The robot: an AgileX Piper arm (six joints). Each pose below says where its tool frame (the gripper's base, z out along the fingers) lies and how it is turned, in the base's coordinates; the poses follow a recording.
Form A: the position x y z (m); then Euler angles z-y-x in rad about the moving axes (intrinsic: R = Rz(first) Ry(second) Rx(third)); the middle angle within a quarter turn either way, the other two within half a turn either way.
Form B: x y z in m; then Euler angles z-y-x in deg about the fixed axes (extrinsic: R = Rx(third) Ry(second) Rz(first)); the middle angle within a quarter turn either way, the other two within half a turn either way. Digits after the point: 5 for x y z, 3 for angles.
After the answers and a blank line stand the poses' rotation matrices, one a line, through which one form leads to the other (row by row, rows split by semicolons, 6 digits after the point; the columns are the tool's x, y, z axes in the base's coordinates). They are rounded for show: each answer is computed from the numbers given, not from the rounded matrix.
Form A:
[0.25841, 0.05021, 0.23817, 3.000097, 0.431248, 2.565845]
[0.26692, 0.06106, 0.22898, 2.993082, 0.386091, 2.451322]
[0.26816, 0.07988, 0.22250, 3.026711, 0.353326, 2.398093]
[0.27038, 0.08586, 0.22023, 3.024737, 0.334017, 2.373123]
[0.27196, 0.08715, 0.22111, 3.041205, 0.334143, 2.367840]
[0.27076, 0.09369, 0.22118, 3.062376, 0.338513, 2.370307]
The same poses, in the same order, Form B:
[0.25841, 0.05021, 0.23817, 173.214, 25.081, -147.279]
[0.26692, 0.06106, 0.22898, 172.351, 22.419, -140.599]
[0.26816, 0.07988, 0.22250, 170.960, 19.306, -137.036]
[0.27038, 0.08586, 0.22023, 171.365, 18.369, -135.701]
[0.27196, 0.08715, 0.22111, 170.556, 17.664, -135.167]
[0.27076, 0.09369, 0.22118, 169.515, 17.009, -135.012]

-0.899366 -0.107024 0.423895; 0.128112 0.862498 0.489575; -0.418005 0.494614 -0.761990
-0.916191 -0.123048 0.381383; 0.137073 0.798065 0.586773; -0.376570 0.589874 -0.714314
-0.932043 -0.148287 0.330617; 0.107548 0.758099 0.643210; -0.346020 0.635056 -0.690633
-0.938290 -0.142482 0.315136; 0.110146 0.740638 0.662814; -0.327841 0.656623 -0.679240
-0.939936 -0.156346 0.303442; 0.094676 0.734661 0.671796; -0.327960 0.660174 -0.675732
-0.940291 -0.174016 0.292524; 0.074643 0.733085 0.676029; -0.332085 0.657499 -0.676324

